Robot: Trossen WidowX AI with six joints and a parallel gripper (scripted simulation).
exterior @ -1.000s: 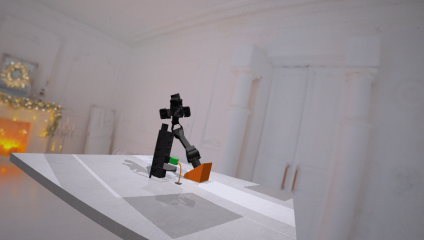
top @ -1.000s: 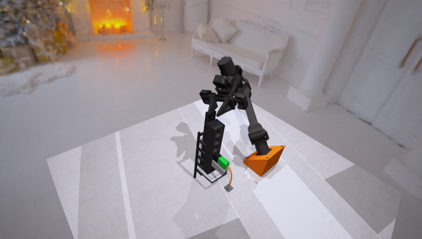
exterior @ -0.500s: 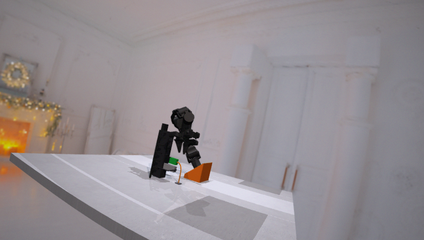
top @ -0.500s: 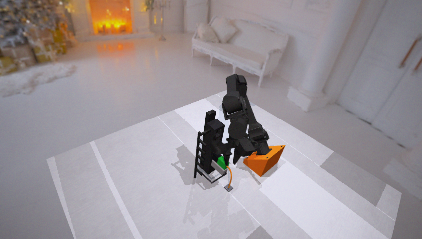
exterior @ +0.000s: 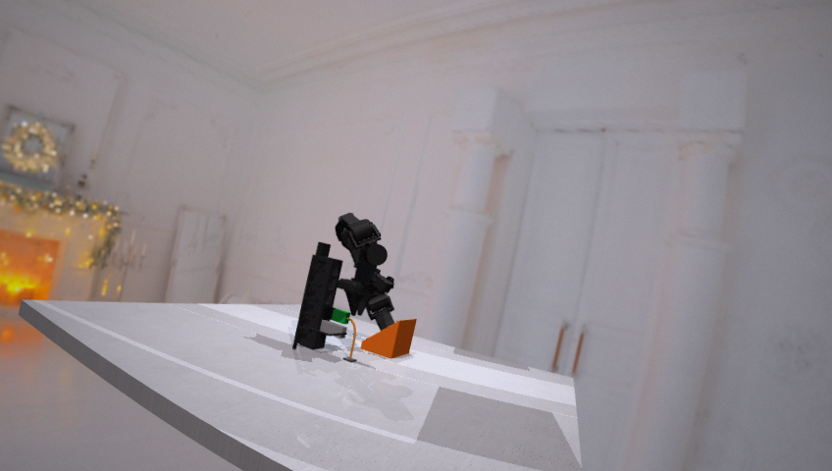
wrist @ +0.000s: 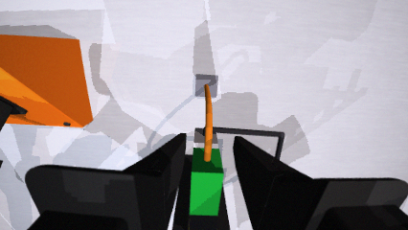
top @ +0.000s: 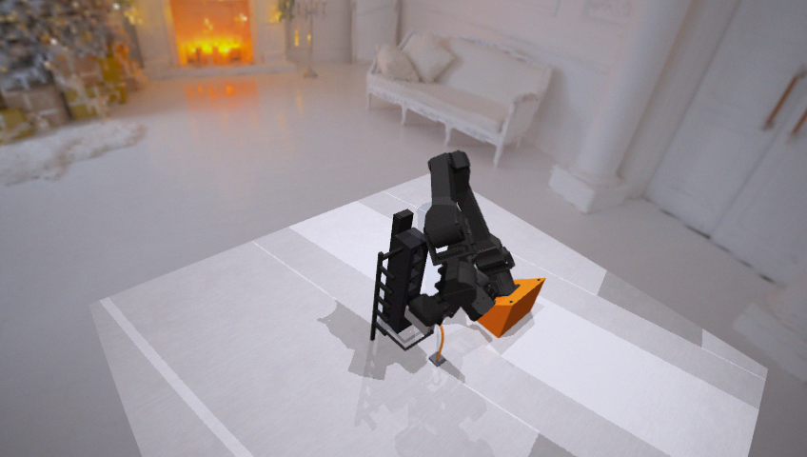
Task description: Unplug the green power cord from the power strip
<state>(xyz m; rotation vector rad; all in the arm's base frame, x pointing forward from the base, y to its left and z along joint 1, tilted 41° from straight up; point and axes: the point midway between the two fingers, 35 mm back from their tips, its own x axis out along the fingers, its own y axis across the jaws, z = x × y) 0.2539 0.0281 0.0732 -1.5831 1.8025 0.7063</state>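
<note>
The green plug is 7 cm to the right of my gripper tip and 1 cm below it.
</note>
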